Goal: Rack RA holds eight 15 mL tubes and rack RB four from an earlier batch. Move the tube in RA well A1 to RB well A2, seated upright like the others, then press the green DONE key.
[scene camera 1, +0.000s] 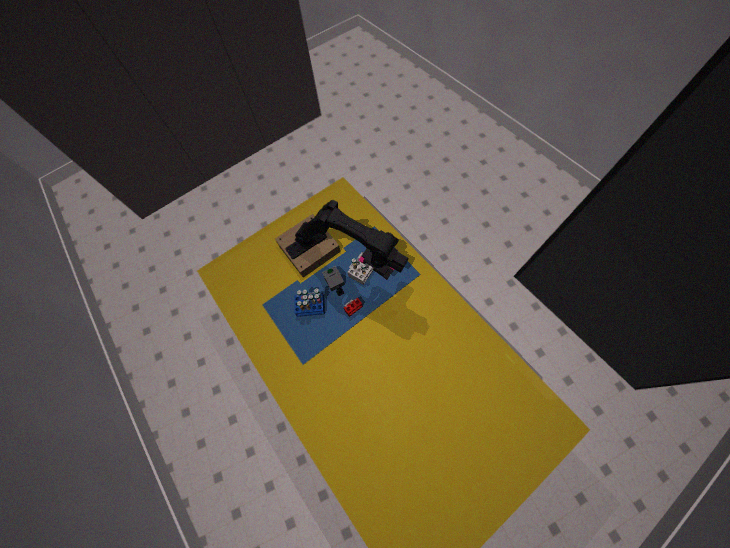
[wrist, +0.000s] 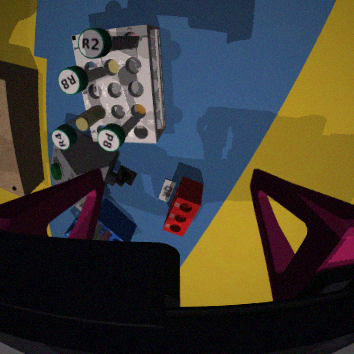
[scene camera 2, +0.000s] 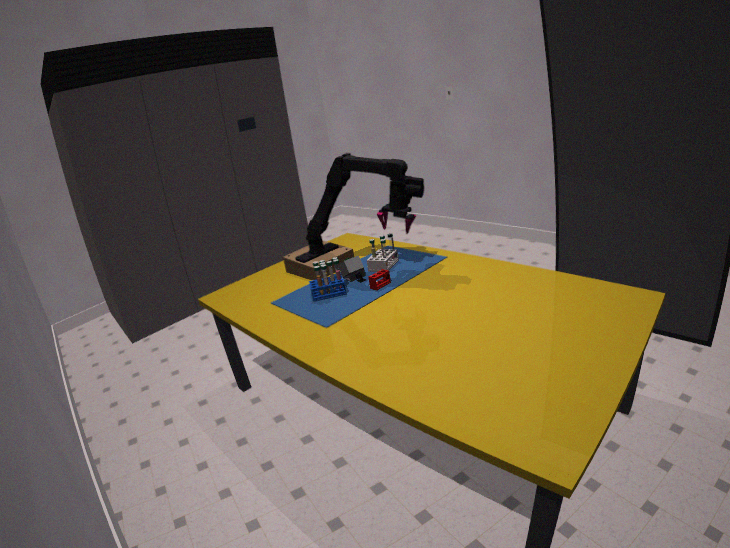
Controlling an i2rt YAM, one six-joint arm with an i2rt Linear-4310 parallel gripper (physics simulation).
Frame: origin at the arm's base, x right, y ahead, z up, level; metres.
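Seen in the pictures: gripper, fingertip midpoint: (scene camera 1: 375, 269) (wrist: 176, 176) (scene camera 2: 395, 231); arm's base, origin of the base link: (scene camera 1: 306, 243) (scene camera 2: 317, 253).
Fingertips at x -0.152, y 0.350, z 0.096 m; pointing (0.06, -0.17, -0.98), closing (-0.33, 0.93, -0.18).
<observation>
Pixels of each thing's top centre, then the offset from my fingertips to it. "spot": a spot on its surface instead. Level surfaces: height alone.
- blue rack RA, middle of its top: (wrist: 93, 239) (scene camera 2: 326, 281) (scene camera 1: 308, 302) dx +0.306, dy -0.092, dz -0.113 m
- white rack RB, middle of its top: (wrist: 113, 89) (scene camera 2: 382, 254) (scene camera 1: 362, 265) dx +0.005, dy -0.094, dz -0.113 m
- green-rimmed caps marked R2, surface spot: (wrist: 93, 43) spot: dx -0.051, dy -0.086, dz -0.038 m
- R8, surface spot: (wrist: 72, 80) spot: dx -0.020, dy -0.099, dz -0.038 m
- R4, surface spot: (wrist: 64, 137) spot: dx +0.034, dy -0.103, dz -0.038 m
- P8, surface spot: (wrist: 110, 140) spot: dx +0.019, dy -0.059, dz -0.038 m
- green key, middle of its top: (wrist: 52, 175) (scene camera 1: 329, 270) dx +0.144, dy -0.156, dz -0.088 m
- small red block with holes, middle of its top: (wrist: 179, 218) (scene camera 2: 378, 273) (scene camera 1: 352, 305) dx +0.154, dy +0.038, dz -0.113 m
- white label, surface spot: (wrist: 167, 190) spot: dx +0.153, dy +0.007, dz -0.161 m
- blue mat, its level: dz -0.163 m
- yellow table, its level: dz -0.166 m
The blue rack RA (scene camera 1: 309, 313) (scene camera 2: 330, 295) (wrist: 120, 220) stands at the mat's left, several white-topped tubes upright in it; in the wrist view the left finger partly hides it. The well letters are too small to read. The white rack RB (scene camera 1: 360, 280) (scene camera 2: 375, 267) (wrist: 154, 85) holds tubes with green-rimmed caps marked R2 (wrist: 93, 43), R8 (wrist: 72, 80), R4 (wrist: 64, 137) and P8 (wrist: 110, 140). The green key (scene camera 1: 330, 270) (wrist: 56, 171) is on a grey box between the racks. My gripper (scene camera 2: 396, 230) (wrist: 176, 176) is open and empty, above and to the right of RB.
A small red block with holes (scene camera 1: 353, 306) (scene camera 2: 379, 280) (wrist: 191, 192) stands near the mat's front edge, a white label (wrist: 167, 190) beside it. The blue mat (scene camera 1: 303, 348) (scene camera 2: 324, 315) lies on the yellow table (scene camera 1: 436, 412) (scene camera 2: 471, 353). The arm's wooden base (scene camera 1: 309, 262) is behind the mat.
</observation>
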